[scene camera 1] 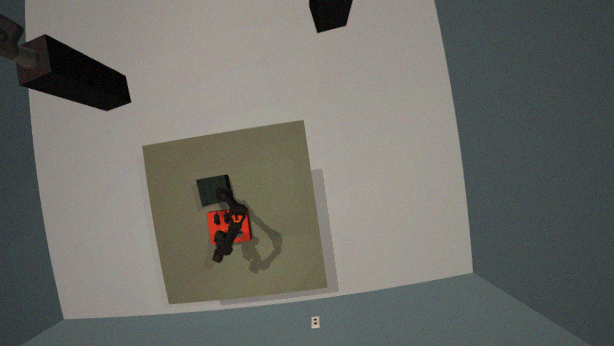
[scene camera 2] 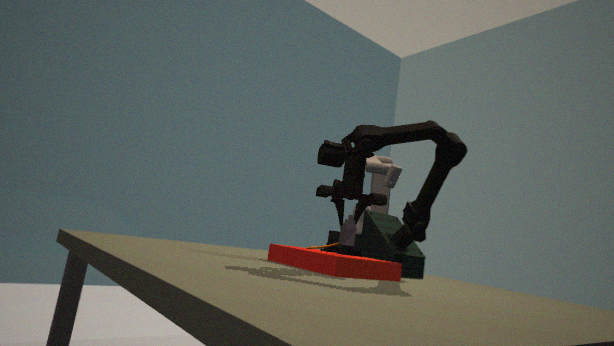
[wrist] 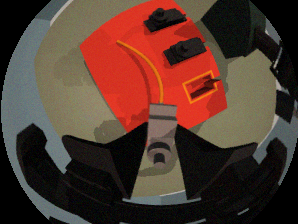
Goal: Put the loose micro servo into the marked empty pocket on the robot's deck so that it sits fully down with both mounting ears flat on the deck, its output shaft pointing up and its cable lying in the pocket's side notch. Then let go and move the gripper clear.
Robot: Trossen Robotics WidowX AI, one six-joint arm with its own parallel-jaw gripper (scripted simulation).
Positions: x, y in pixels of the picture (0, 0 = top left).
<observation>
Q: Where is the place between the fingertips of my gripper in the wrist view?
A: At 161, 126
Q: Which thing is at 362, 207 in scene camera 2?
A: My gripper.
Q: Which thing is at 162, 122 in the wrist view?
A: A grey micro servo.
</observation>
